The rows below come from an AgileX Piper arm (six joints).
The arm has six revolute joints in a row. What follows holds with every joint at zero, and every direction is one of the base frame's.
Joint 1 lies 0.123 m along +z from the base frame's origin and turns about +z.
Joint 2 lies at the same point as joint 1 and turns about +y.
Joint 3 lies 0.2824 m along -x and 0.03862 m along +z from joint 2 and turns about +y.
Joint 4 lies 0.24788 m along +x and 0.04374 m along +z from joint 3 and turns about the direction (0.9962, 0, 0.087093).
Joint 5 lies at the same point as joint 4 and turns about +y.
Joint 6 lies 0.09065 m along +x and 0.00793 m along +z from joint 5 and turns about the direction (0.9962, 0, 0.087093).
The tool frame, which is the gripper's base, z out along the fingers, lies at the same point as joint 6; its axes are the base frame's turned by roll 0, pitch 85.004 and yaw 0 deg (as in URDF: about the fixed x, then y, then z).
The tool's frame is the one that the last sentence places.
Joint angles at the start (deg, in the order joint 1, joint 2, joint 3, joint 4, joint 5, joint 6):
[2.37, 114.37, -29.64, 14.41, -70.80, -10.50]
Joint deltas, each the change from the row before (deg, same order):
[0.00, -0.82, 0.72, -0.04, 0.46, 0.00]
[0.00, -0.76, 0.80, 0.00, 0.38, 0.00]
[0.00, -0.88, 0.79, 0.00, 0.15, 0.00]
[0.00, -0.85, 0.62, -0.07, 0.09, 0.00]
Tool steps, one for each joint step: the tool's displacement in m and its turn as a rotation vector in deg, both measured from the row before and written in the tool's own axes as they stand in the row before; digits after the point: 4 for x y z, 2 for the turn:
[-0.0011, -0.0008, -0.0033, -0.11, 0.35, 0.01]
[-0.0005, -0.0009, -0.0036, -0.07, 0.41, -0.01]
[-0.0015, -0.0010, -0.0037, -0.02, 0.06, 0.02]
[-0.0020, -0.0008, -0.0030, -0.06, -0.15, 0.03]

